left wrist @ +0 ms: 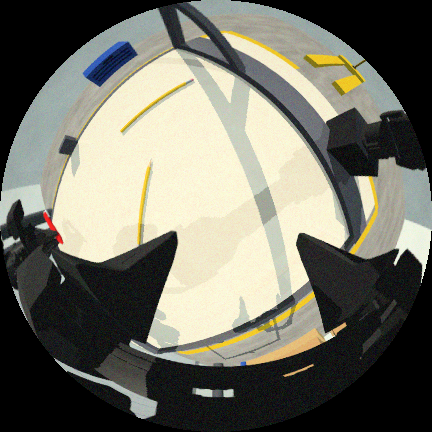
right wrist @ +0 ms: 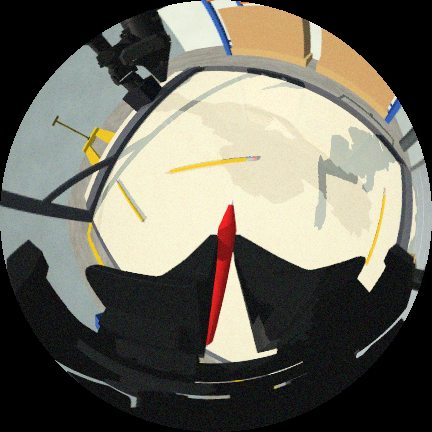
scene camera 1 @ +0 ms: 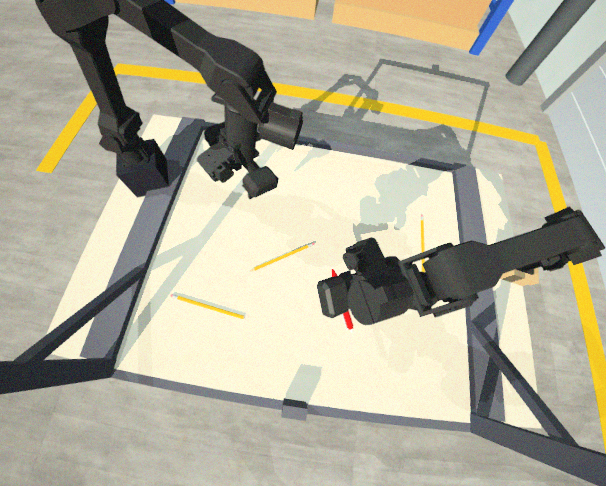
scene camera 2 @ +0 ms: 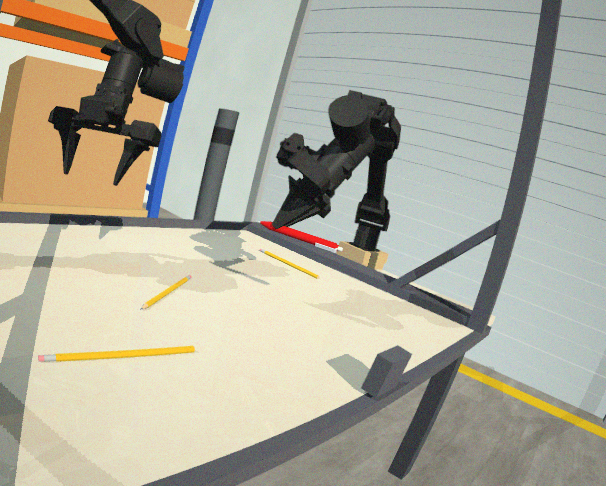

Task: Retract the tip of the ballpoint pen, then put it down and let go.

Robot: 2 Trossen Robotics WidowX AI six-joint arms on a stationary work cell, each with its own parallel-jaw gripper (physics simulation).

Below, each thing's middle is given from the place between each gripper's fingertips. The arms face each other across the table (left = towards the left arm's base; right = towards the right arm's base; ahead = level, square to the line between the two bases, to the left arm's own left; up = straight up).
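Small grey block [scene camera 2: 389,365], from my right hand: 2 cm to the left, 27 cm behind, 10 cm below. Small tan block [scene camera 2: 372,259], from the same right hand: 20 cm ahead, 52 cm to the right, 11 cm below. Red ballpoint pen [right wrist: 226,230]: my right gripper is 2 cm to the left of it and 4 cm past it.
From my left hand, the small grey block is 24 cm to the right, 43 cm behind and 12 cm below; the small tan block is 4 cm ahead, 77 cm to the right and 12 cm below. Relative to the red ballpoint pen, my left hand is 20 cm past it, 28 cm to the left of it and 2 cm above it.
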